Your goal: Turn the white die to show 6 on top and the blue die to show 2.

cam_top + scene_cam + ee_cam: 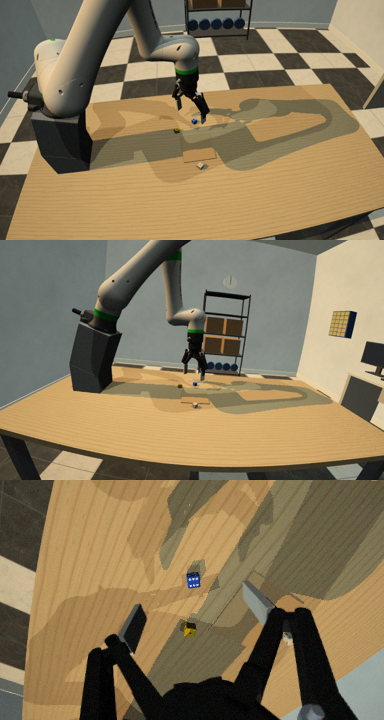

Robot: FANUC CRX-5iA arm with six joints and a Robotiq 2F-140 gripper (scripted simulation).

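The blue die lies 6 cm below my hand and 1 cm ahead of it. The rest, counted from my hand: white die: 25 cm to the right, 6 cm below, 1 cm ahead; tan mat: 15 cm to the right, 6 cm below, 1 cm ahead; yellow die: 7 cm behind, 6 cm below, 4 cm to the right.
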